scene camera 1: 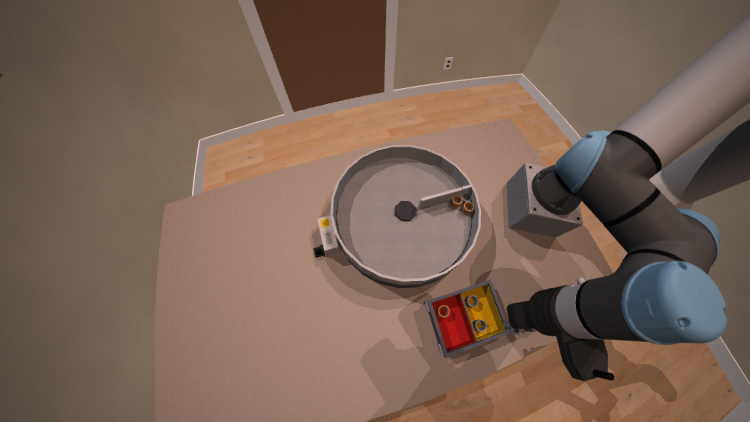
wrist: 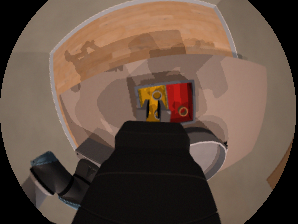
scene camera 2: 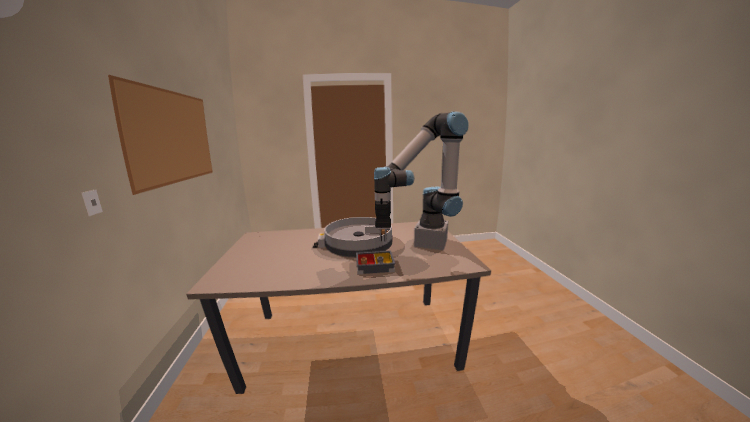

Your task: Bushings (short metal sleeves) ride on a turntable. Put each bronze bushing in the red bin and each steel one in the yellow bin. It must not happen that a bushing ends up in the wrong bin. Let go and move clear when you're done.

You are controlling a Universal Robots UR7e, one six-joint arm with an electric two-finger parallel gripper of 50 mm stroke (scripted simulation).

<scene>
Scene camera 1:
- my gripper: 510,326
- turntable: 379,221
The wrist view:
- my gripper: 153,105
</scene>
